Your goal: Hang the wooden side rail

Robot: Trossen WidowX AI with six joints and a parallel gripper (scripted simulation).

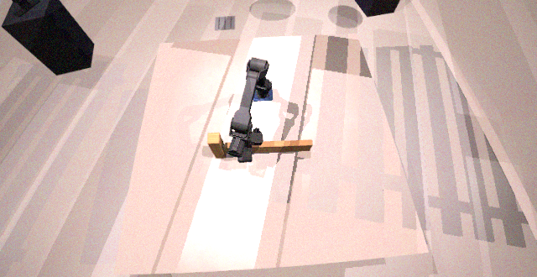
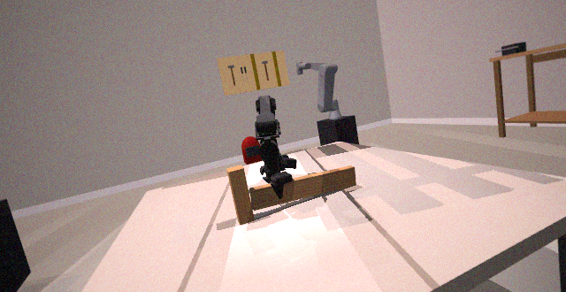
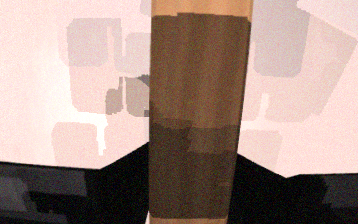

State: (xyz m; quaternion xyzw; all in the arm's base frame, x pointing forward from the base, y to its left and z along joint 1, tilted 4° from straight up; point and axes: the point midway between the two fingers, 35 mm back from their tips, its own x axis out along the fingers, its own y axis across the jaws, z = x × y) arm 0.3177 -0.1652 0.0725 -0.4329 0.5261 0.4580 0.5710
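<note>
Now: gripper tip 12 cm to the left of the headboard post, 4 cm below it and 3 cm past it.
</note>
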